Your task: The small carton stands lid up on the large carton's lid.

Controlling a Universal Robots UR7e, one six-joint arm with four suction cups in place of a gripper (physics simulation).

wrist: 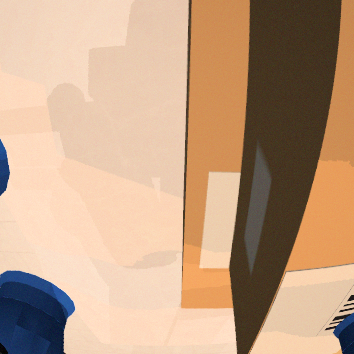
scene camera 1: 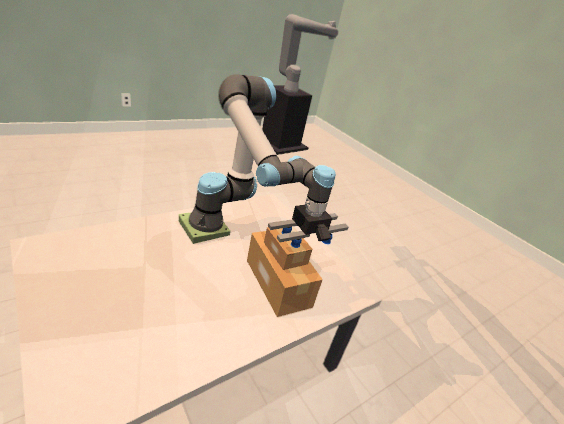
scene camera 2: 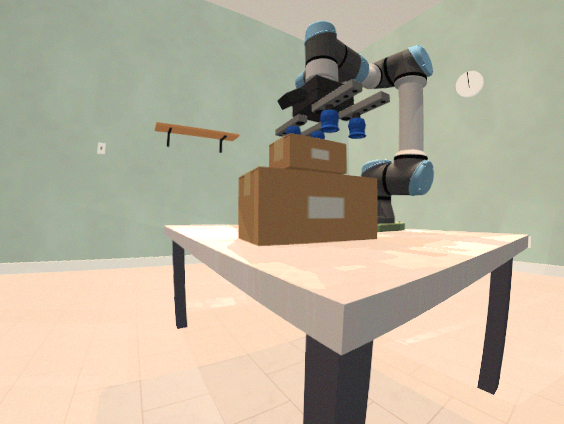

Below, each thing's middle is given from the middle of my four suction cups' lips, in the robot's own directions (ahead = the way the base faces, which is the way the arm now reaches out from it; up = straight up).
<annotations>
The small carton (scene camera 2: 293, 151) lies 70 mm to the right of my suction cup, 40 mm below it and 20 mm behind it. From my suction cup the other things lie so: large carton (scene camera 2: 276, 206) 160 mm below, 70 mm to the right, 20 mm behind.
</annotations>
